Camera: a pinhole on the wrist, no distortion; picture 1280 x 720 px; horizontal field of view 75.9 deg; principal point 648.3 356.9 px. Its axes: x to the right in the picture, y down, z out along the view. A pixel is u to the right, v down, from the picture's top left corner.
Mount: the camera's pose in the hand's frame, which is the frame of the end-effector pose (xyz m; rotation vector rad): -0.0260 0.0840 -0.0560 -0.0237 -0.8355 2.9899
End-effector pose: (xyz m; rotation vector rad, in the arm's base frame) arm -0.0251 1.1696 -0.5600 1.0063 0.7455 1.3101
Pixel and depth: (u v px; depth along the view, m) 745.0 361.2 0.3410
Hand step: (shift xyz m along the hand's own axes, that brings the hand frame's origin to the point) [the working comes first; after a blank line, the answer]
In the camera's frame: 0.0402 0.0018 0.3410

-0.0746 -0.0925 0.2345
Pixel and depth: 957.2 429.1 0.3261
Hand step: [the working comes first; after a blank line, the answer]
In the camera's frame: 0.1227 0.0287 0.3261

-0.1576 -0.1045 0.2074
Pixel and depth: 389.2 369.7 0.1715
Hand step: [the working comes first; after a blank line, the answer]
In the camera's frame: -0.0541 0.0027 0.1715

0.0238 -0.0093 0.0895
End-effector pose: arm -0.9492 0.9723 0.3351 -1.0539 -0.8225 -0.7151
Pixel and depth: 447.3 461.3 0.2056
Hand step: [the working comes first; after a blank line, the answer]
In the camera's frame: -0.0504 0.0262 0.2056

0.0184 -0.0468 0.1065
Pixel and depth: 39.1 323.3 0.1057
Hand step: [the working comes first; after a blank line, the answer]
In the camera's frame: -0.0785 -0.0043 0.1057

0.0499 0.0298 0.0370
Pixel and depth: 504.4 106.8 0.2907
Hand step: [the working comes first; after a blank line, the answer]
In the camera's frame: -0.0510 -0.0886 0.2907

0.0206 0.0071 0.2387
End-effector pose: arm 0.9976 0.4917 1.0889 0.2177 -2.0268 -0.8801
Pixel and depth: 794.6 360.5 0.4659
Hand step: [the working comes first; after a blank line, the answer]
In the camera's frame: 0.0831 0.0020 0.4659

-0.1206 -0.1557 0.3409
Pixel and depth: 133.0 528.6 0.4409
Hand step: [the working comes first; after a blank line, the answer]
In the camera's frame: -0.2769 0.0922 0.4409

0.2368 -0.2342 0.2745
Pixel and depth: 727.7 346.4 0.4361
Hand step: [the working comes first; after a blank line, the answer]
In the camera's frame: 0.0422 -0.0056 0.4361

-0.0787 -0.1354 0.3196
